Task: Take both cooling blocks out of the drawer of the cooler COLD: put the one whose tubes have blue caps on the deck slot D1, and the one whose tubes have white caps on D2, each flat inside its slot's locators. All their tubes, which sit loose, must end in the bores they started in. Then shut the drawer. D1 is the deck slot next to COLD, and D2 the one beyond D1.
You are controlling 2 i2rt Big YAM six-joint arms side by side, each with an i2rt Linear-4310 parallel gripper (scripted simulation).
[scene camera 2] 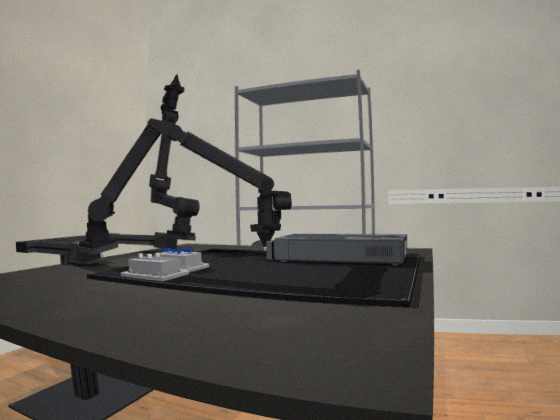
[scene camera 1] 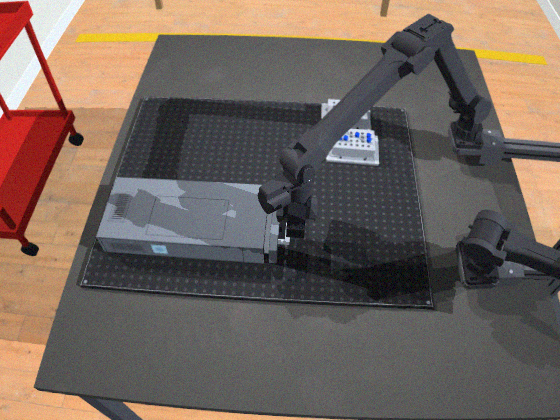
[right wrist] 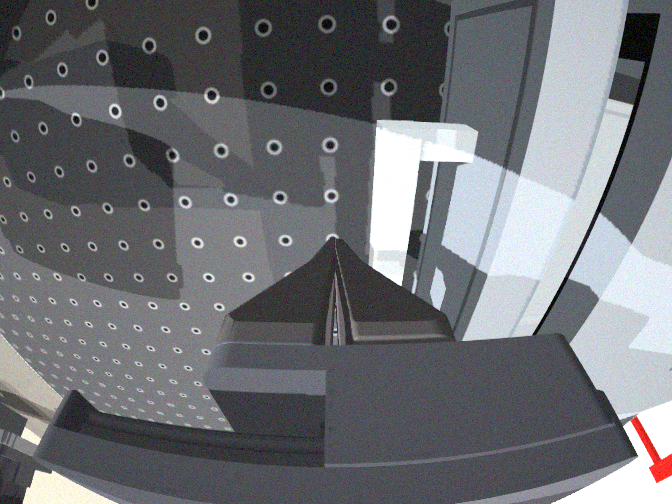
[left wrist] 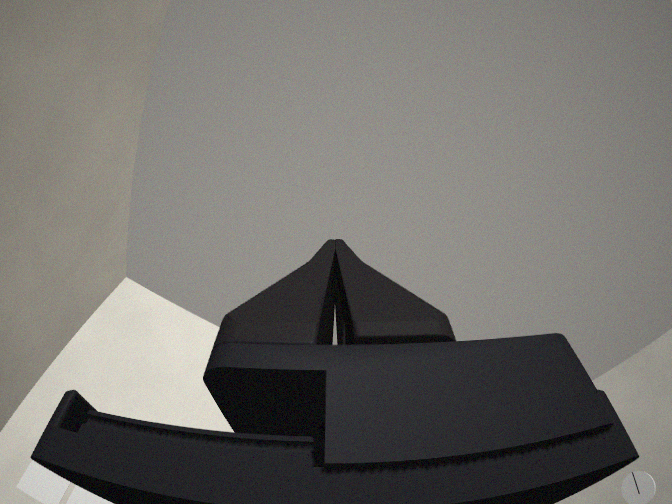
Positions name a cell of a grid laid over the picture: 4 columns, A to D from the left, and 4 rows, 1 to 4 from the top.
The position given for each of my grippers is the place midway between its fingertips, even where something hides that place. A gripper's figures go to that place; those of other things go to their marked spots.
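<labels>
My right gripper (right wrist: B2) is 130 mm from the lens. As for a cooler COLD (right wrist: D3), I find it 110 mm from the lens.
</labels>
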